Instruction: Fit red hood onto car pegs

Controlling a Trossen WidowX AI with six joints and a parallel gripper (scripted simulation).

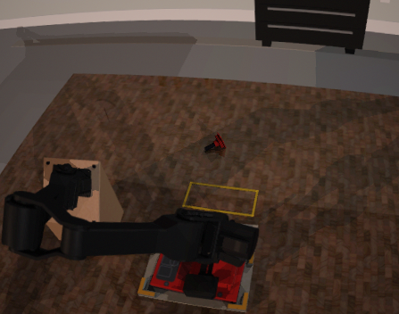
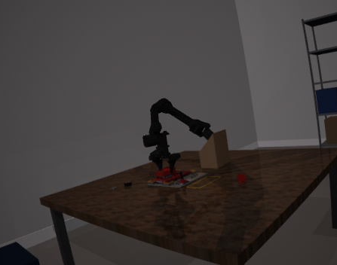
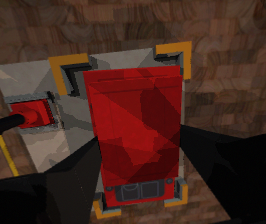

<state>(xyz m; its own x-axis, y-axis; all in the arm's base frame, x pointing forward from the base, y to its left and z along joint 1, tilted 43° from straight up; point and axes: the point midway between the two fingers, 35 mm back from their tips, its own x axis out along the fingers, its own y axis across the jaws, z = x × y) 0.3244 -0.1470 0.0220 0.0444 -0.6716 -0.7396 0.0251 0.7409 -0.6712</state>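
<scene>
My gripper tip is 3 cm above the grey engine block. From my gripper tip the other things lie so: red hood: 1 cm above; then grey jig: 3 cm behind, 3 cm to the left, 4 cm below.
</scene>
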